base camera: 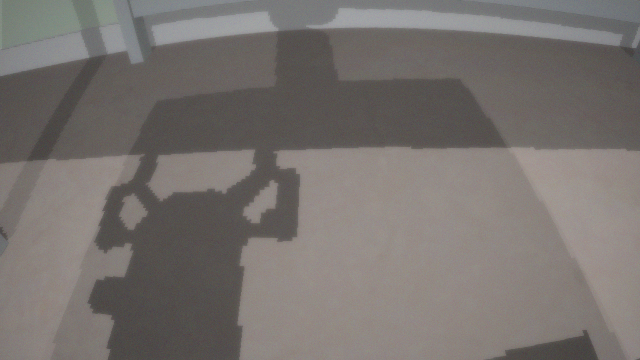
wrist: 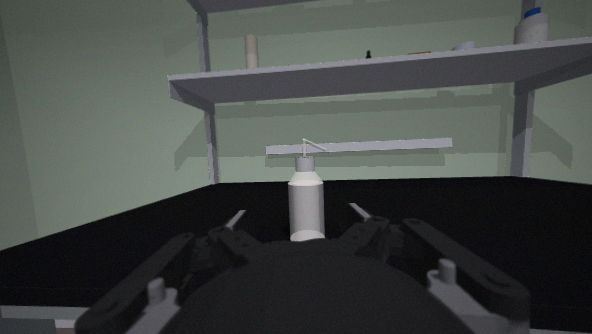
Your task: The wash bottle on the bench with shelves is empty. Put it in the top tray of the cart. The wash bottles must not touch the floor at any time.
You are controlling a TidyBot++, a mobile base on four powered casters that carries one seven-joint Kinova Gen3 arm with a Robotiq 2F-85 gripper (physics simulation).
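Frame: origin at the arm's base, x ahead, y left, z up, level; centimetres.
Seen in the pictures: gripper, fingertip midpoint: (wrist: 298, 217).
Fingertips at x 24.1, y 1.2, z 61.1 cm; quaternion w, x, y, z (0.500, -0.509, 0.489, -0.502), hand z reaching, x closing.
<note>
Offsets run from my fingertips to a thing's top centre. Level surfaces: height alone.
A white wash bottle {dx +14.7, dy -2.2, dz +8.1 cm} (wrist: 306, 207) with a grey cap and a thin bent spout stands upright on the black bench top {dz -9.3 cm} (wrist: 125, 240) in the wrist view. My gripper (wrist: 298, 217) is open and empty, its fingers spread wide, pointing level across the bench. The bottle appears between the two fingertips from this view, beyond the gripper body; the exact distance is hard to tell. The bottle's foot is partly hidden by the gripper body. The cart and its top tray do not show in either view.
Above the bench runs a grey shelf (wrist: 350, 82) on posts, holding a beige cylinder {dx +62.1, dy +17.3, dz +54.2 cm} (wrist: 251, 51), a small dark bottle {dx +59.3, dy -30.6, dz +45.6 cm} (wrist: 368, 55) and a white container with a blue cap {dx +55.1, dy -88.4, dz +54.2 cm} (wrist: 532, 29). A light rail (wrist: 360, 146) is behind the wash bottle. The base camera shows floor {dz -100.7 cm} (base camera: 400, 225) with the arm's shadow.
</note>
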